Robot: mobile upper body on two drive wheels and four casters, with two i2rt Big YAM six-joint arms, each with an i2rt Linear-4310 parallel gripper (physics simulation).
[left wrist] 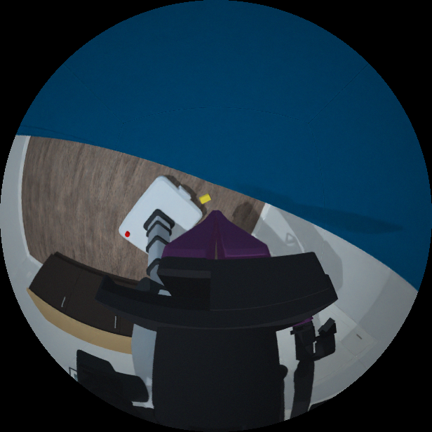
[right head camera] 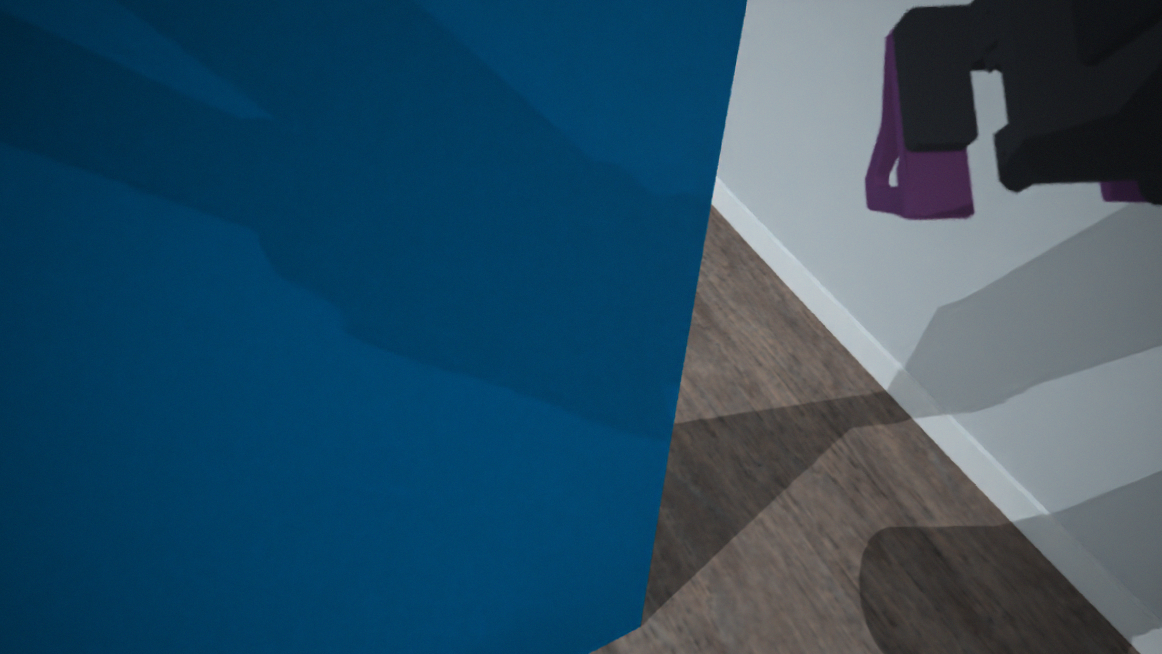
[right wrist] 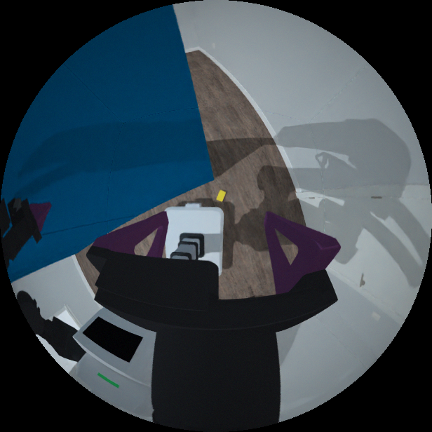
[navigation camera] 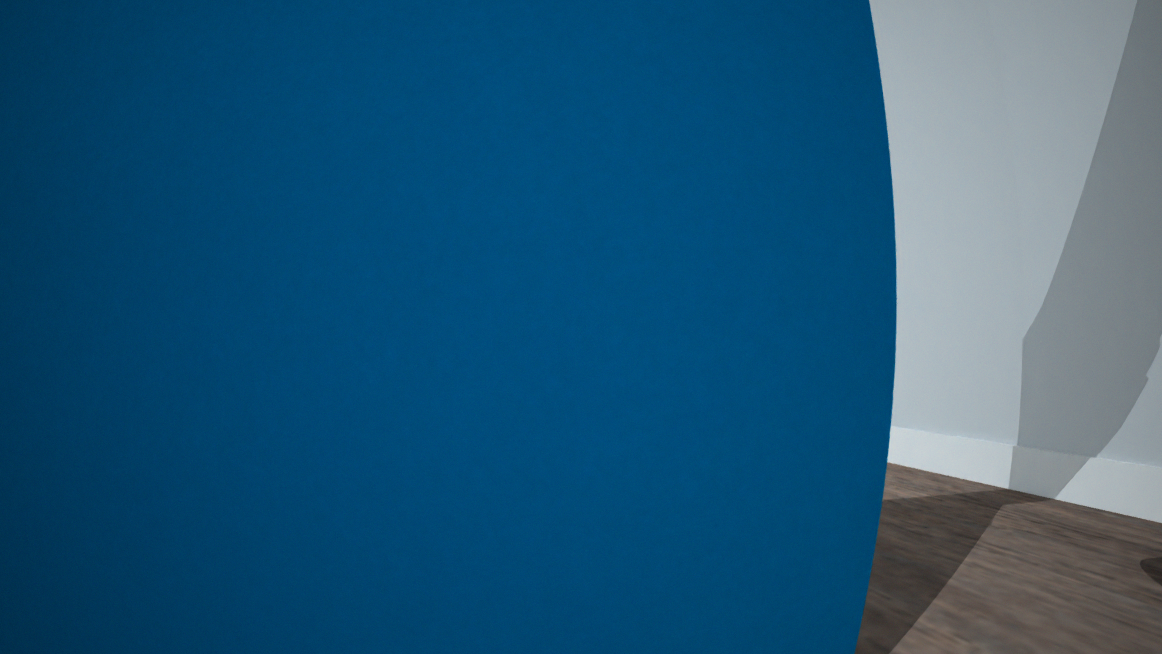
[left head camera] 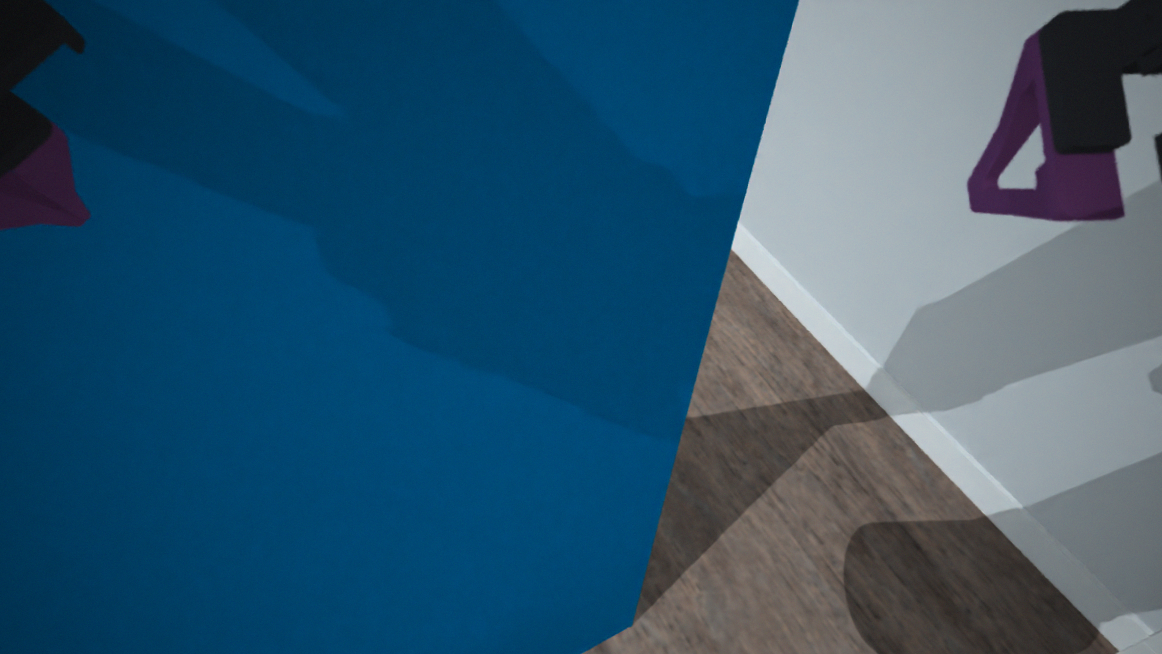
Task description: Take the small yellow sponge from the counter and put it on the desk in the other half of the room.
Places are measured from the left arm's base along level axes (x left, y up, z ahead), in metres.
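Pixels of known places: left gripper, fingertip midpoint: point(left head camera: 74, 213); right gripper, fingertip midpoint: point(right head camera: 984, 190) point(left head camera: 1082, 193).
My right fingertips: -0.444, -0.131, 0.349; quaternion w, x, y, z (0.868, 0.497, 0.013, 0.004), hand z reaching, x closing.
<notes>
Behind a point stands the place of what it marks, as x, y, z.
The small yellow sponge point(left wrist: 205, 198) point(right wrist: 221, 195) lies on the wooden floor, just in front of the robot's white base and close to the blue partition. It does not show in the head camera views or the navigation camera view. My left gripper point(left wrist: 215, 215) is shut with its purple fingertips together and nothing between them, high above the floor and beside the blue partition. My right gripper point(right wrist: 215, 216) is open and empty, high above the base and the floor near the white wall. The desk is not identifiable in these views.
The blue partition point(left head camera: 365, 284) @[-0.093, -0.292, 0.462] point(right head camera: 325, 284) @[-0.099, -0.295, 0.465] point(left wrist: 220, 65) point(right wrist: 125, 100) point(navigation camera: 447, 324) @[-0.160, -1.177, 0.492] stands very close in front. A white wall point(left head camera: 878, 162) @[-0.965, -0.878, 1.353] point(navigation camera: 959, 203) @[-1.006, -0.787, 1.258] stands at the right. The robot's white base point(left wrist: 162, 200) point(right wrist: 200, 220) is below. A dark cabinet point(left wrist: 80, 285) with a light wooden top shows in the left wrist view.
</notes>
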